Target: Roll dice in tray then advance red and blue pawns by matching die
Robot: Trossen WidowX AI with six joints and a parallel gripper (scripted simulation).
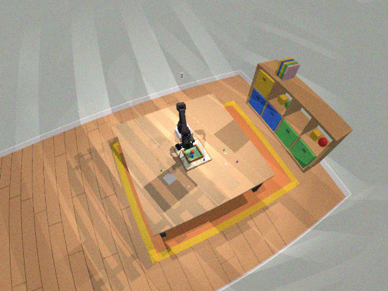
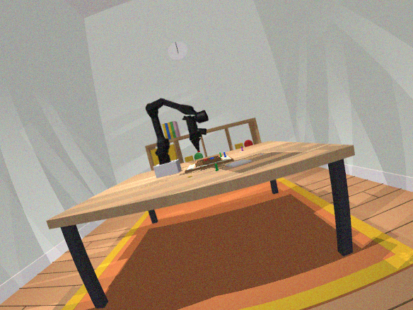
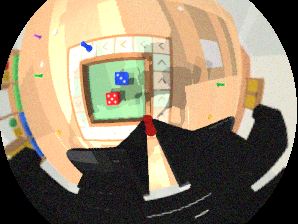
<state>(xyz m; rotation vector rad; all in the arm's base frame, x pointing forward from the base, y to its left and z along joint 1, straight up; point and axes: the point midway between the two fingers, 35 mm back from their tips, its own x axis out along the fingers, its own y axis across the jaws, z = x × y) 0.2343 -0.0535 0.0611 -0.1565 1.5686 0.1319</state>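
The blue pawn is 150 mm ahead of my gripper tip, 140 mm to the left of it and 70 mm below it. The rest, counted from my gripper tip: blue die 80 mm below, 60 mm ahead, 50 mm to the left; then red die 80 mm below, 70 mm to the left, 20 mm ahead; then red pawn 10 mm above.
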